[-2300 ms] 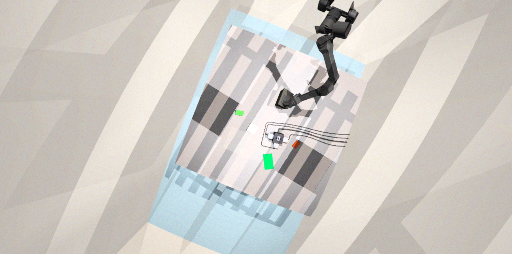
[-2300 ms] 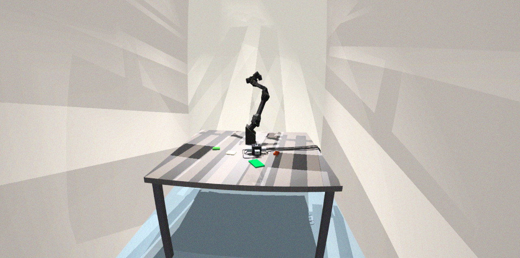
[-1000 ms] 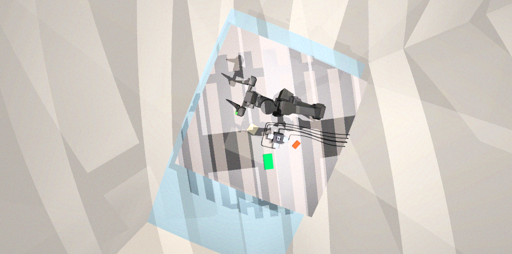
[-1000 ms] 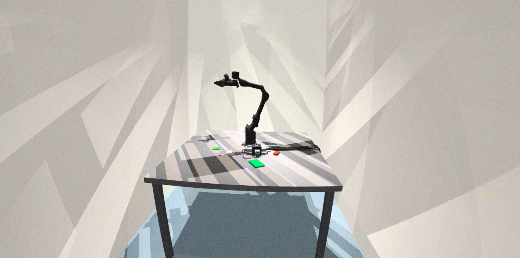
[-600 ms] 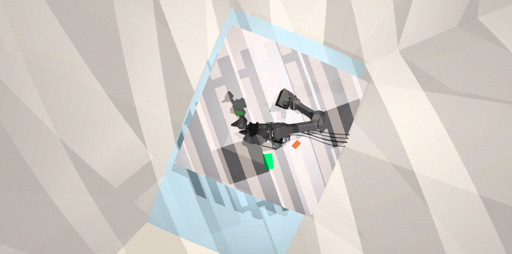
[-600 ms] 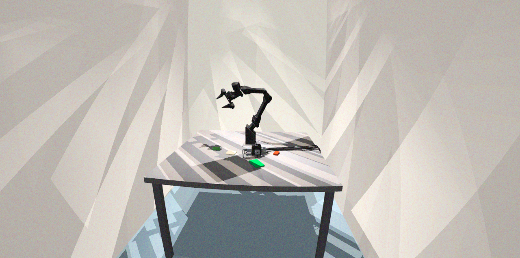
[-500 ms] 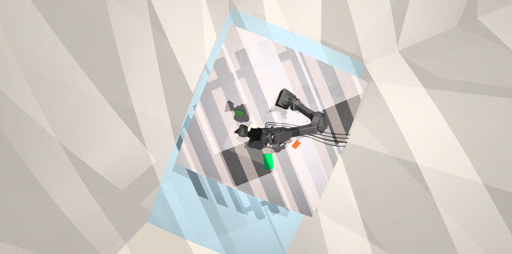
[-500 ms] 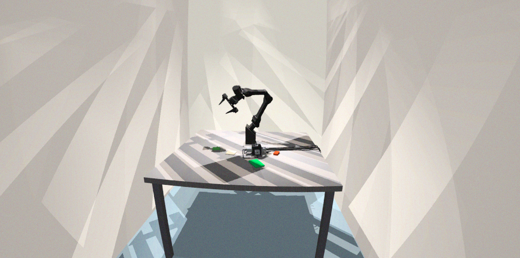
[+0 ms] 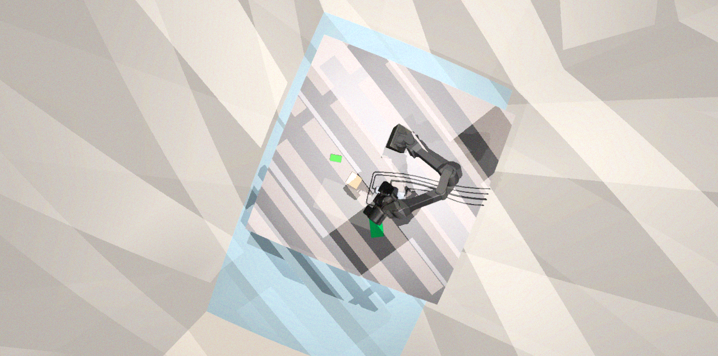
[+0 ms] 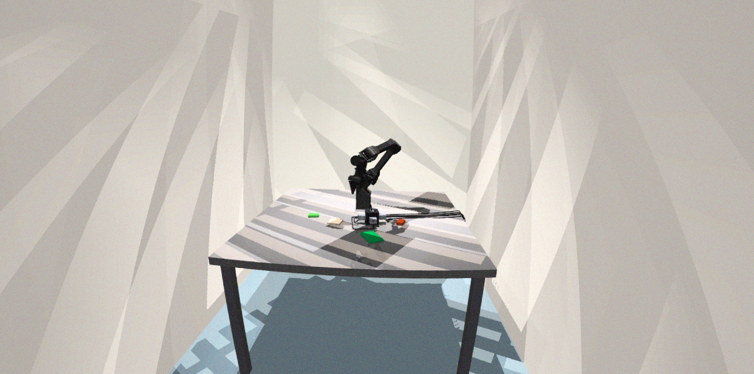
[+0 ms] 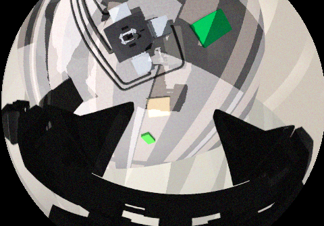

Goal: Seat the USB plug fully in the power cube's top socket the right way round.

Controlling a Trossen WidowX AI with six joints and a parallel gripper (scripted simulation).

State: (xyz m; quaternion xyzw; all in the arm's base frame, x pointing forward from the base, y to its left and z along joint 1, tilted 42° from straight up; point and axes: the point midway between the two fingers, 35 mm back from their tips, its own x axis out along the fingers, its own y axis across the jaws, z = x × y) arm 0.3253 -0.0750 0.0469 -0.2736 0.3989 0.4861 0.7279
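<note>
The black USB plug lies 9 cm to the left of my gripper tip, 9 cm below it and 4 cm behind it. Also, from my gripper tip: orange block 27 cm to the left, 18 cm below, 3 cm behind; large green tile 19 cm ahead, 18 cm below, 10 cm to the left; cream tile 18 cm below, 12 cm to the right, 3 cm behind.
</note>
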